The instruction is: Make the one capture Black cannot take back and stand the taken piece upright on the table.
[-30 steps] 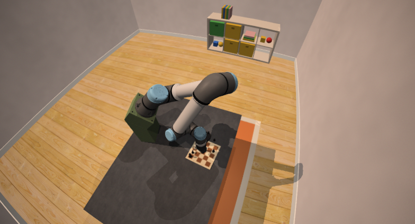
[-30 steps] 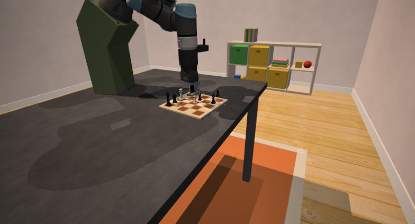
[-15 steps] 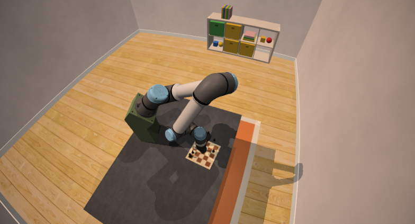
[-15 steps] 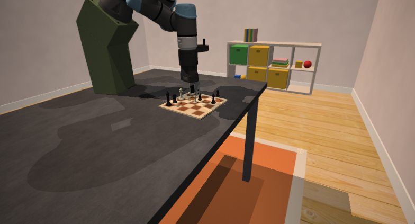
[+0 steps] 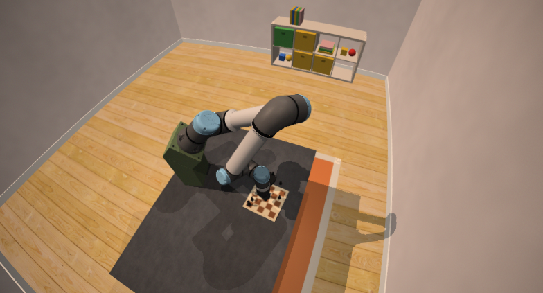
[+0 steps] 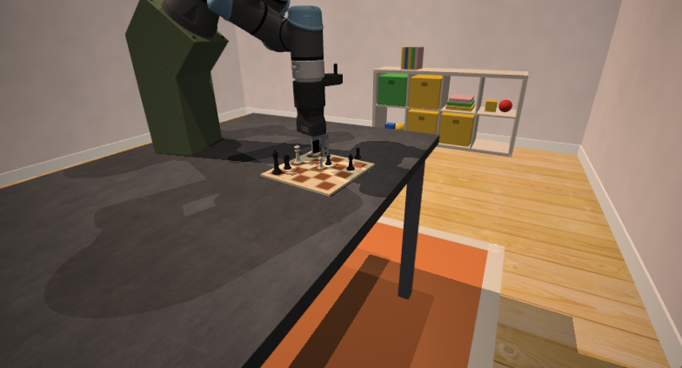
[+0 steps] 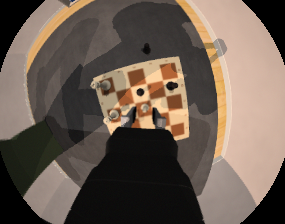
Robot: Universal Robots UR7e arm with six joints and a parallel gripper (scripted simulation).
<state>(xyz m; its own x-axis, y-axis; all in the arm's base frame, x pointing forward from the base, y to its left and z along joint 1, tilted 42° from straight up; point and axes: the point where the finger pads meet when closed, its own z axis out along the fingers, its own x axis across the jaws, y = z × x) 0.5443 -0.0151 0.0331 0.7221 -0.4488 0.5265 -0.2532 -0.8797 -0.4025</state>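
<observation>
Right now my hand is 4 cm above the small white pawn. The rest, counted from my hand: small chessboard (6 cm below).
</observation>
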